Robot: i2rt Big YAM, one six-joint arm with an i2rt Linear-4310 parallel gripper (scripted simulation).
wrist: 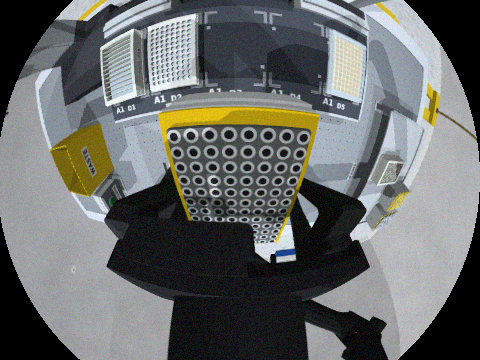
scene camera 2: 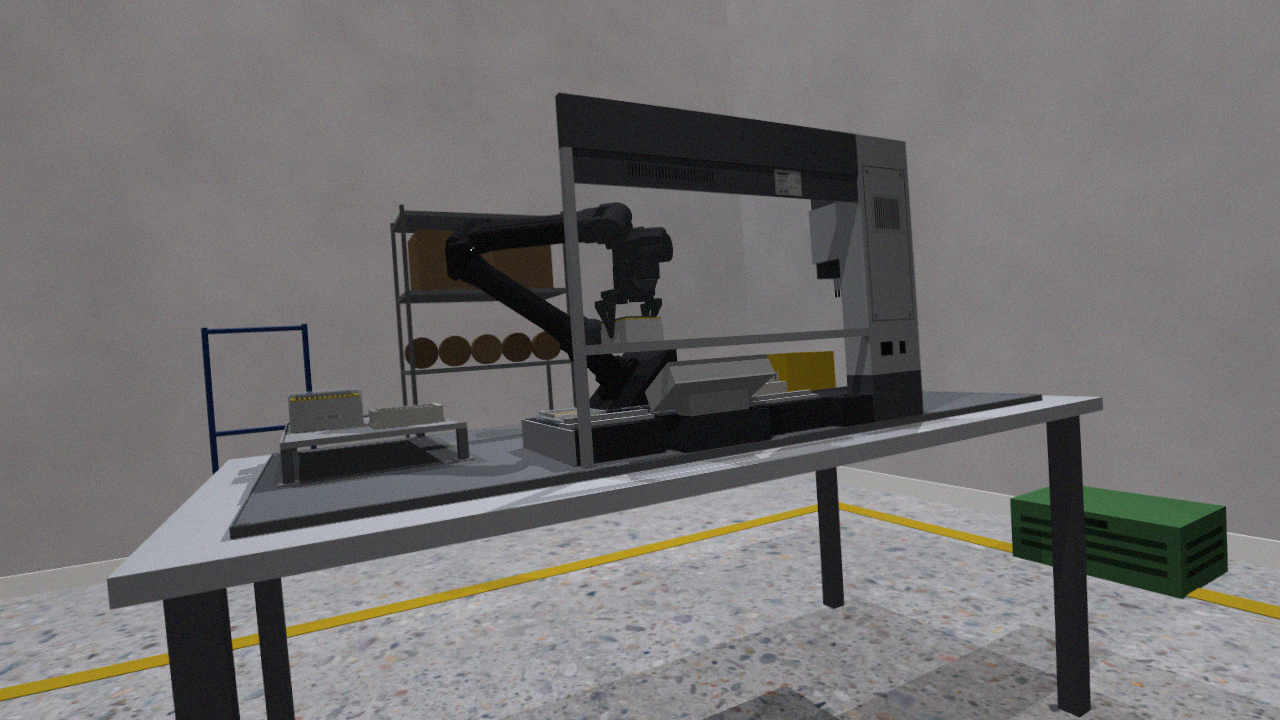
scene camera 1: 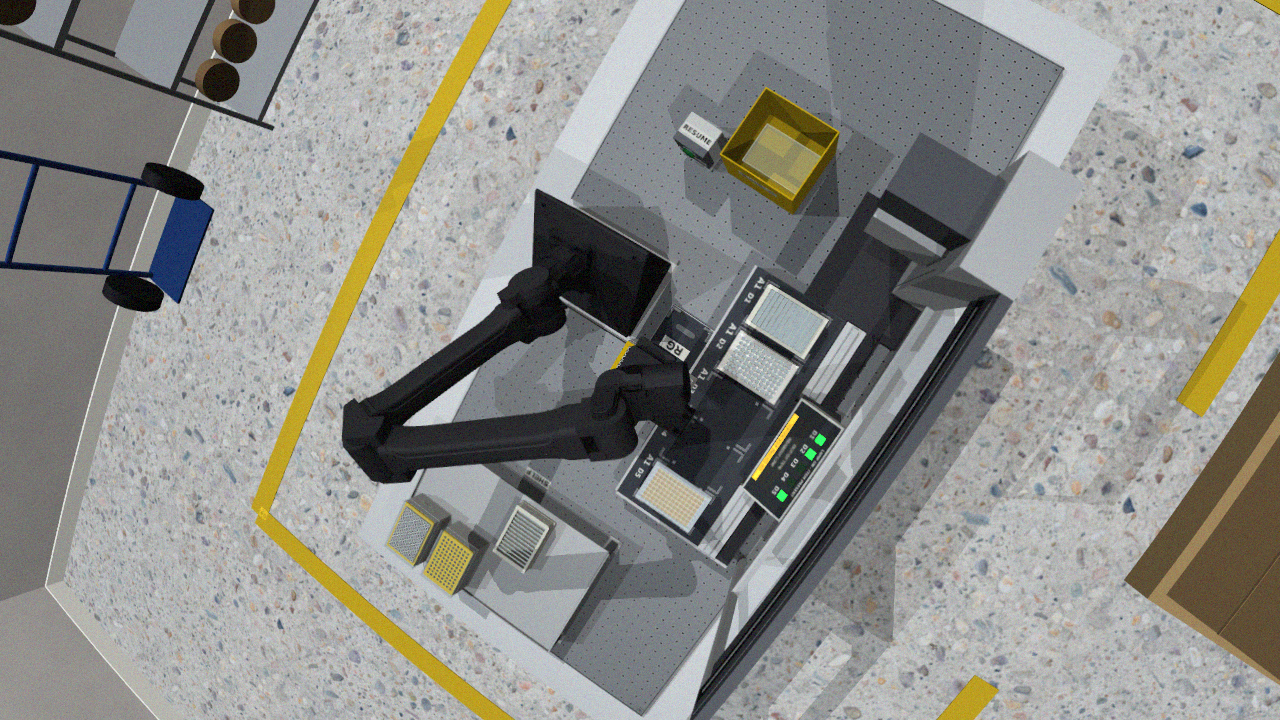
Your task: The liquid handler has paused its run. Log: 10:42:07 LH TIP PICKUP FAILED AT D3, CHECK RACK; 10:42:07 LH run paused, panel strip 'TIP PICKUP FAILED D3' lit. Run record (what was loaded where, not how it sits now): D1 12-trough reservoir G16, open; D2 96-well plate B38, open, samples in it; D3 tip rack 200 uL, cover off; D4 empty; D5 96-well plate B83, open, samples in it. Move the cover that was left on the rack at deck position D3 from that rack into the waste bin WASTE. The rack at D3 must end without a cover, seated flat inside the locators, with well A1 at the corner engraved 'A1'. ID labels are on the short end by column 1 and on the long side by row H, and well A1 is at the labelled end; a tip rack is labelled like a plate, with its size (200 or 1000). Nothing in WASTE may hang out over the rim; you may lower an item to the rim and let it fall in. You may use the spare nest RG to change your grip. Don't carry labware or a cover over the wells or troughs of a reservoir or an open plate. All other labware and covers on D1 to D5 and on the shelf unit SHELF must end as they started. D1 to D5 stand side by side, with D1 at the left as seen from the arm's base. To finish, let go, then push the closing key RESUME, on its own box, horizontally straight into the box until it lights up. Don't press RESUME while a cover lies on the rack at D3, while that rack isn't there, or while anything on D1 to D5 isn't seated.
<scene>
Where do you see a resume box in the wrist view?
At 111, 187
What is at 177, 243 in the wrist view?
My gripper.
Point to a tip rack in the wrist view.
At 235, 156
</scene>
